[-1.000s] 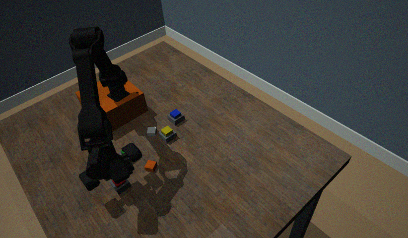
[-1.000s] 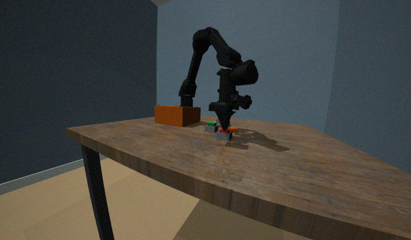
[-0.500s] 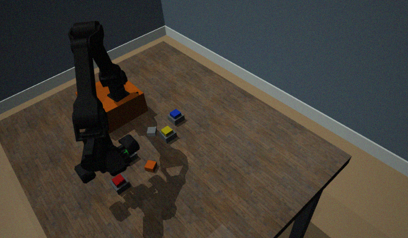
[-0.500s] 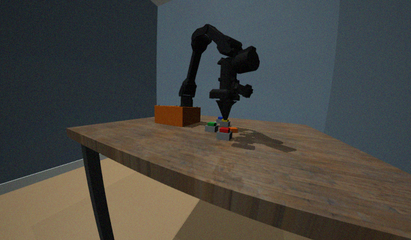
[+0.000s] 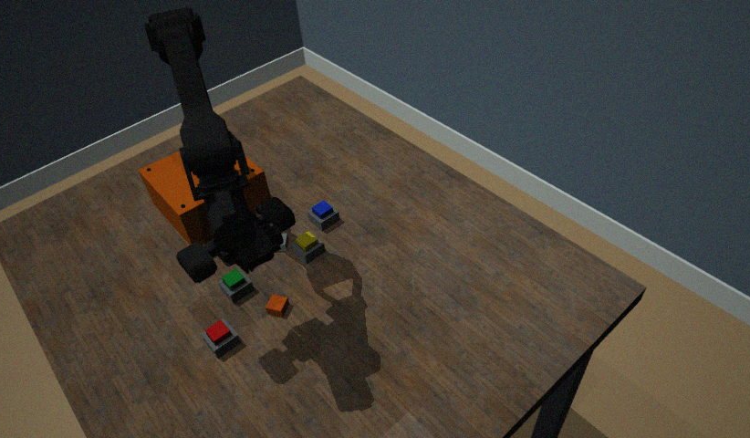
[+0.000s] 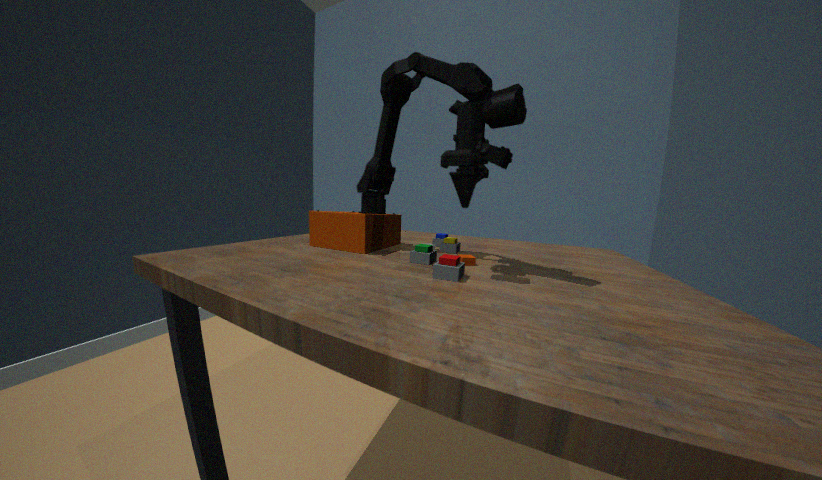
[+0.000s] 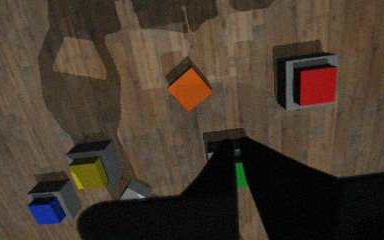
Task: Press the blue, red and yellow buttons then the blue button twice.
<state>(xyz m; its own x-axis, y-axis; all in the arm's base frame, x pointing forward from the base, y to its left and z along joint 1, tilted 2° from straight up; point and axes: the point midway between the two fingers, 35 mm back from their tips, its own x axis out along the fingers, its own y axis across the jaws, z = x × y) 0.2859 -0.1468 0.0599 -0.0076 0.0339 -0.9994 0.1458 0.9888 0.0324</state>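
Right now the yellow button is 50 mm behind my gripper tip, 160 mm to the left of it and 100 mm below it. From my gripper tip the other things lie so: orange block (10 mm ahead, 30 mm to the left, 120 mm below); green button (90 mm behind, 10 mm to the left, 100 mm below); red button (10 mm behind, 90 mm to the right, 100 mm below).
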